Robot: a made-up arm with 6 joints.
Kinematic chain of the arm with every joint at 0, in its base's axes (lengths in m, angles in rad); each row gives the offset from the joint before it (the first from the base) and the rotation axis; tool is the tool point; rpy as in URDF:
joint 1: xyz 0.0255 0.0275 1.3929 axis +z
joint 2: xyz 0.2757 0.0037 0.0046 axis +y
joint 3: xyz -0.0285 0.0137 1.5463 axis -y
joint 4: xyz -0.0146 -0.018 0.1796 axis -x
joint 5: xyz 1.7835 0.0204 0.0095 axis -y
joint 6: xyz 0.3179 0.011 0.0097 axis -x
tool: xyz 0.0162 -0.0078 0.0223 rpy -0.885 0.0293 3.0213
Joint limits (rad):
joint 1: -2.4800..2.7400
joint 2: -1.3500..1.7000
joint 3: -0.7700..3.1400
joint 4: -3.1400..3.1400
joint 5: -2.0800..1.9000
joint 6: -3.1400..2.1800
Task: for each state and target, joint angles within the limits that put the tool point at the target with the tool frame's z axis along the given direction. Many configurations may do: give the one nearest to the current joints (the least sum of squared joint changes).
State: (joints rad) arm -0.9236 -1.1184 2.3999 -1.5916 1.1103 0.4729
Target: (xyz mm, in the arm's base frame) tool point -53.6 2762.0 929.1 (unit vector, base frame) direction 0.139 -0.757 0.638
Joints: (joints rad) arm -1.6675 -1.2929 2.2879 -1.7727 1.6166 0.5737
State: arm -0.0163 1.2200 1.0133 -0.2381 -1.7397 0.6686
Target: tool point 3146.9 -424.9 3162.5 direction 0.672 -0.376 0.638
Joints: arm -0.1777 0.8950 1.3900 -0.2193 -1.4107 0.6793
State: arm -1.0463 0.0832 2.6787 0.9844 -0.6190 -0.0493
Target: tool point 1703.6 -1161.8 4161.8 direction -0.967 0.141 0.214
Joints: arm -0.5781 1.1040 2.4280 0.9065 -0.4451 -0.4755
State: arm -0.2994 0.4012 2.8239 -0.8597 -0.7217 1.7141
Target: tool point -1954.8 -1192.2 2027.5 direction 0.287 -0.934 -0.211
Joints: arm 0.6004 -0.4176 2.9935 -1.5735 -0.4589 1.0099
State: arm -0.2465 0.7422 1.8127 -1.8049 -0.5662 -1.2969
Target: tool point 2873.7 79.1 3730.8 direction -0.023 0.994 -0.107
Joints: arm 0.0265 1.2261 2.1496 -2.1262 0.0346 -1.6364
